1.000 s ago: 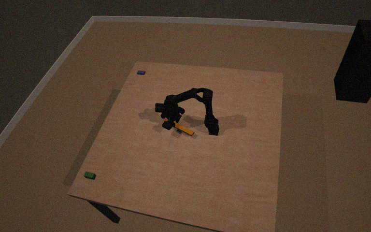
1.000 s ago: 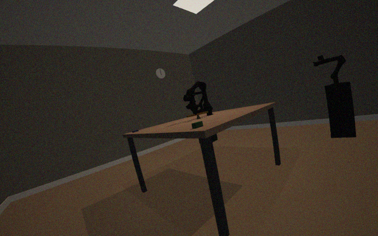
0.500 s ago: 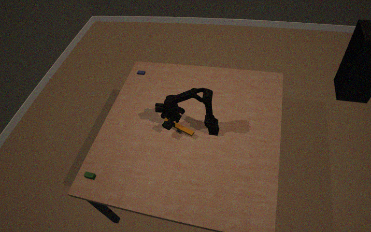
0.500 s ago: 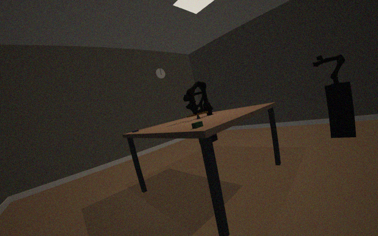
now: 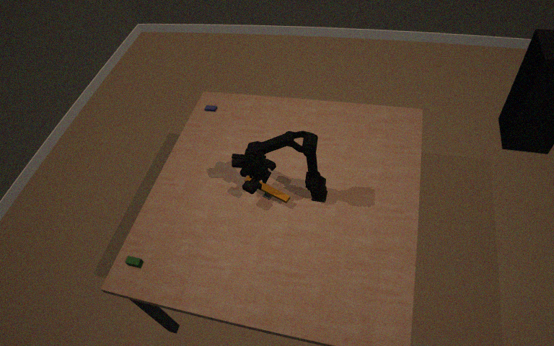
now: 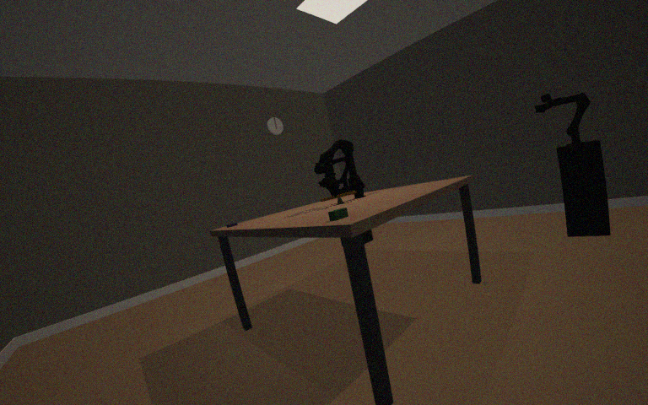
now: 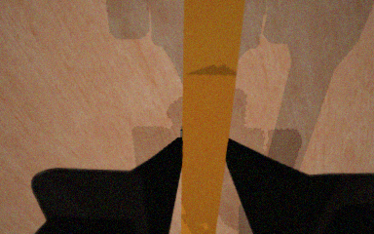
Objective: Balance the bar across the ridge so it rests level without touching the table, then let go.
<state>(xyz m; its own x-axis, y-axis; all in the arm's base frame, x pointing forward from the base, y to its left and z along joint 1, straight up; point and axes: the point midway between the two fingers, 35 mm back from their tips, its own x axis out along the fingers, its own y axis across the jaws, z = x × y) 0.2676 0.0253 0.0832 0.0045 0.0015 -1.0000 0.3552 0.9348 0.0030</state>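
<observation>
The orange bar lies 30 mm behind my gripper tip and 10 mm to the left of it. Round my gripper tip: green block (470 mm ahead, 470 mm to the left, 30 mm below); blue block (470 mm ahead, 530 mm to the right, 40 mm below).
</observation>
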